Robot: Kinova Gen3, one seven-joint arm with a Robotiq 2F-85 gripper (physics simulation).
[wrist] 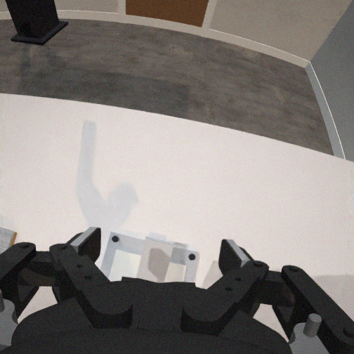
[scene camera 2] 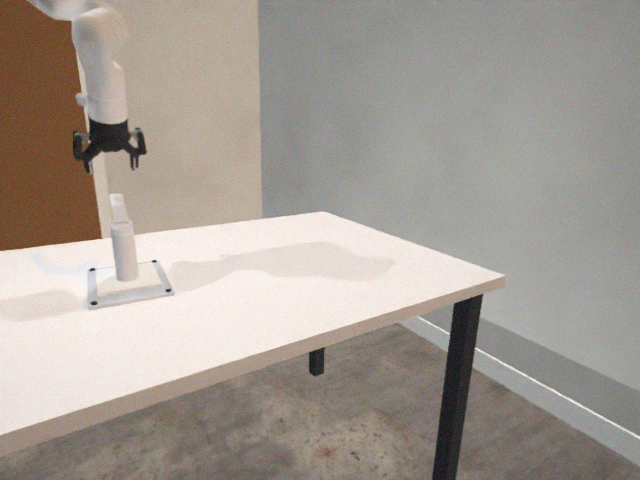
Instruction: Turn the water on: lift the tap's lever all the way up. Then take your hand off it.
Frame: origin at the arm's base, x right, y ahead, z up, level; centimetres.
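Seen in the pictures: gripper, fingertip midpoint: [scene camera 2: 112, 170].
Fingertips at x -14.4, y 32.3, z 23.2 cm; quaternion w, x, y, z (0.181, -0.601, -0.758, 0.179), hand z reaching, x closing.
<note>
A point is followed by its place in that frame.
The white tap [scene camera 2: 125, 255] @(x -3.5, y 33.2, z 5.4 cm) stands upright on a grey base plate [scene camera 2: 92, 286] @(x -4.8, y 25.7, z -1.6 cm) [wrist: 131, 242] with black corner screws. Its pale lever [scene camera 2: 117, 207] @(x -10.2, y 32.5, z 15.2 cm) rises steeply from the top of the column in the scene view. In the wrist view the lever [wrist: 154, 249] is seen from above, low in the middle, with a shadow across it; the gripper's body hides the lower part of the tap. My gripper [scene camera 2: 112, 169] @(x -14.4, y 32.3, z 23.2 cm) [wrist: 160, 246] is open and empty. It hangs above the lever, pointing down, with a visible gap between the fingertips and the lever's top.
The base plate rests on a white table [scene camera 2: 289, 304] @(x 18.9, y 64.8, z -2.4 cm) [wrist: 240, 185] with black legs. A grey object with a wooden edge [wrist: 6, 237] shows partly at the left of the wrist view. A black pedestal [wrist: 35, 20] stands on the floor beyond the table. A grey wall [scene camera 2: 439, 129] is at the right.
</note>
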